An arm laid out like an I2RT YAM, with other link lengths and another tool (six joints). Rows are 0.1 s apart.
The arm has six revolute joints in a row. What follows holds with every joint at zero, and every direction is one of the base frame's.
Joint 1 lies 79.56 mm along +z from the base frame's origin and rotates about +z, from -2.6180 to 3.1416 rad.
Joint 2 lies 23.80 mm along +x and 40.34 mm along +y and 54.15 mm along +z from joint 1 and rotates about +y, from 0.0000 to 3.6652 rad.
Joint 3 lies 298.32 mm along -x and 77.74 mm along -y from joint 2 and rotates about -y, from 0.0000 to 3.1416 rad.
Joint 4 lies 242.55 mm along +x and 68.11 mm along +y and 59.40 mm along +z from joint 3 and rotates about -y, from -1.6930 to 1.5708 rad.
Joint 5 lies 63.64 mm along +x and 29.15 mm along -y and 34.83 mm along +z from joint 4 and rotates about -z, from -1.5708 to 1.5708 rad.
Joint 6 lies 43.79 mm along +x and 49.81 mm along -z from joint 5 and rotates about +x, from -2.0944 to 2.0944 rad.
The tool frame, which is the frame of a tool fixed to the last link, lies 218.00 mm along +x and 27.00 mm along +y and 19.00 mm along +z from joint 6; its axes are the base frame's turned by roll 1.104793, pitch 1.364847 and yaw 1.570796 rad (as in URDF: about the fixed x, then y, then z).
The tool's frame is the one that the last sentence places.
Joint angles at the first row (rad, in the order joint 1, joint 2, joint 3, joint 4, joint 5, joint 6):
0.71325, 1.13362, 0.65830, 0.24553, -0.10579, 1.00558
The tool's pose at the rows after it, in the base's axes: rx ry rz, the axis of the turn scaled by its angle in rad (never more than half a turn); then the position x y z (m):
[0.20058, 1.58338, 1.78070, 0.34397, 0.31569, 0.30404]
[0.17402, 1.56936, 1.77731, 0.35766, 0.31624, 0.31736]
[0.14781, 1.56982, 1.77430, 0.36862, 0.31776, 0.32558]
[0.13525, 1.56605, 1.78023, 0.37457, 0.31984, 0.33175]
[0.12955, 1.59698, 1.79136, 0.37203, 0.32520, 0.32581]
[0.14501, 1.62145, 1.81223, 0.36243, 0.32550, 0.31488]
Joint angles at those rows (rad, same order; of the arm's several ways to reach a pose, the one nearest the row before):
0.67445, 1.14735, 0.69557, 0.24381, -0.11868, 0.98145
0.63399, 1.18257, 0.74793, 0.24125, -0.15843, 0.95575
0.60069, 1.21638, 0.79519, 0.23060, -0.19744, 0.93064
0.58467, 1.23738, 0.82477, 0.22742, -0.22065, 0.92279
0.58527, 1.24880, 0.83621, 0.20426, -0.24207, 0.91886
0.58885, 1.23101, 0.80512, 0.19788, -0.25916, 0.93463

